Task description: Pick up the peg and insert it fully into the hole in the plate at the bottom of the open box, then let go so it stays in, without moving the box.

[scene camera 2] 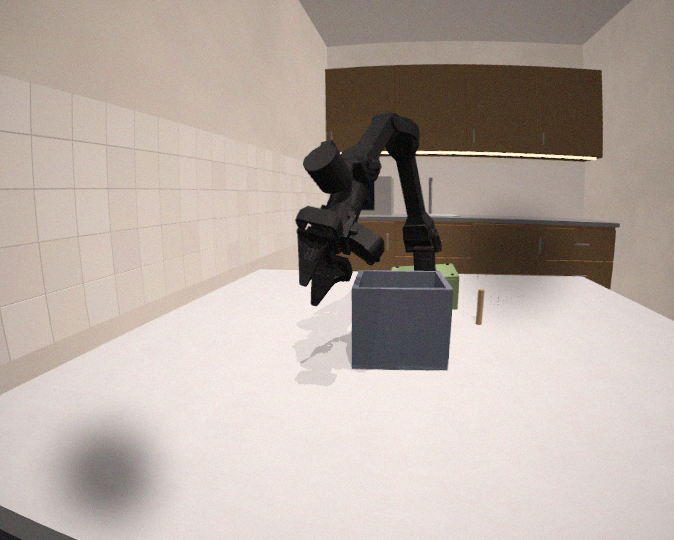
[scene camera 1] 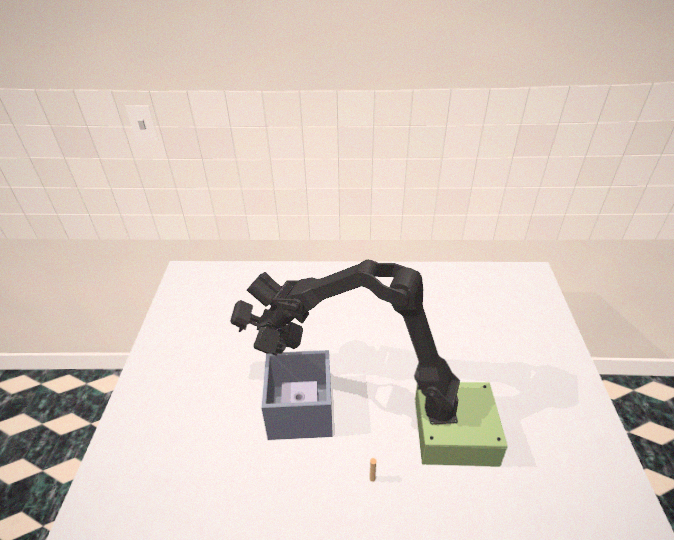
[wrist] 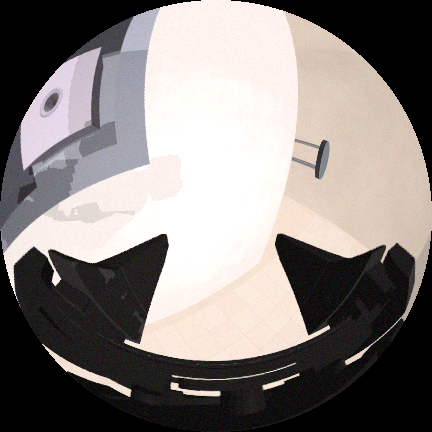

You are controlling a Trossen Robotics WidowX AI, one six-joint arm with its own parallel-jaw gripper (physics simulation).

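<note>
Blue-grey box [scene camera 2: 401,320], [scene camera 1: 298,420] and [wrist: 120,144]. The gripper [scene camera 2: 308,296], [scene camera 1: 253,336] and [wrist: 223,240]. Pale plate [scene camera 1: 297,391]; scene camera 2 does not show the plate, hidden there by the blue-grey box.
</note>
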